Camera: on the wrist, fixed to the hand. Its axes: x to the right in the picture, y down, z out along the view.
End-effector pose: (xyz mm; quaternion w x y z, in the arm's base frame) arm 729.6 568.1 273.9 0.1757 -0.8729 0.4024 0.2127
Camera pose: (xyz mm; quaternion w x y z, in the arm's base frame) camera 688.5 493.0 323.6 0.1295 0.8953 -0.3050 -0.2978
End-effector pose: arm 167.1 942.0 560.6 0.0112 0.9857 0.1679 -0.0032
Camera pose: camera 188.7 875.4 630.7 0.3251 0.9254 0.1741 0.0871
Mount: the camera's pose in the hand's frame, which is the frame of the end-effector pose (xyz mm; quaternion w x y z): -2.4 71.4 -68.6 0.9448 -0.3253 0.0362 -0.0142
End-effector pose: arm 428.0 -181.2 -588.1 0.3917 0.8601 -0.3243 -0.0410
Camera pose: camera 410.8 -169.9 -491.2 0.6610 0.6913 -0.2667 -0.1187
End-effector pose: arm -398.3 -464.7 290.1 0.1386 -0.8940 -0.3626 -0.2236
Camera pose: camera -369.6 -544.1 341.9 0.1499 0.8765 0.2775 0.3636
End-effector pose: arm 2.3 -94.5 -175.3 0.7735 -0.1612 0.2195 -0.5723
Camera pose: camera 23.9 -71.2 -269.1 0.6623 -0.3863 0.4193 -0.4861
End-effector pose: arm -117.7 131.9 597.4 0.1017 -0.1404 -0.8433 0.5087
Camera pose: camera -84.4 219.6 565.7 0.0882 -0.1722 -0.9606 0.1998
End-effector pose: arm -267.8 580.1 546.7 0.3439 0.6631 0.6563 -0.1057
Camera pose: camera -222.1 626.0 621.6 0.5154 0.5092 0.6764 0.1328
